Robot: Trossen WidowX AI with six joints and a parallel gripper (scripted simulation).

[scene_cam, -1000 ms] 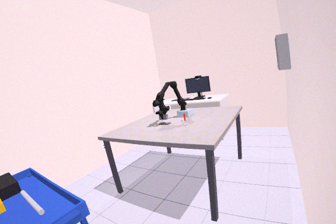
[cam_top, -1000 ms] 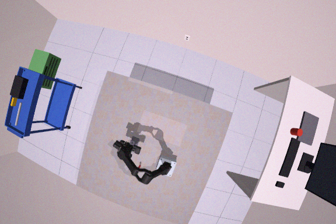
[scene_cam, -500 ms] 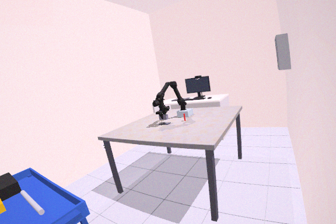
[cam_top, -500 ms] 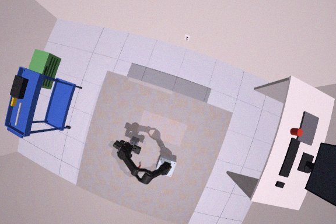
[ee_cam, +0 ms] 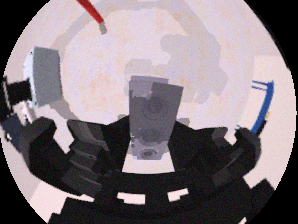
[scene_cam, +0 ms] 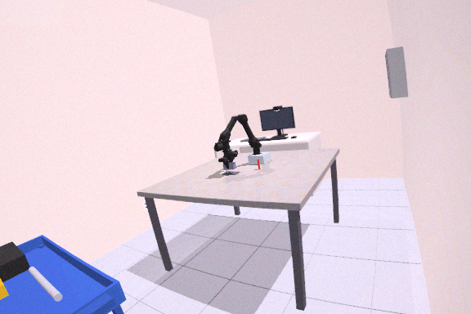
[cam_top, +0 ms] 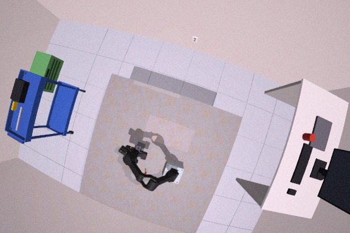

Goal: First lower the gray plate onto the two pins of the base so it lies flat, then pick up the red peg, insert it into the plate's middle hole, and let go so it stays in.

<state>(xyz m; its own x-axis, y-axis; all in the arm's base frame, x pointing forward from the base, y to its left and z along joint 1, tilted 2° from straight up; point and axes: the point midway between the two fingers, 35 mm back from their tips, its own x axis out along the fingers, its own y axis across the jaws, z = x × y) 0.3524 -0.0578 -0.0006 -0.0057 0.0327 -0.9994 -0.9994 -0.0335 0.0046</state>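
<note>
Right now my gripper tip is 130 mm past the red peg, 190 mm to the right of it and 10 mm above it. Also, from my gripper tip: gray plate (30 mm above).
</note>
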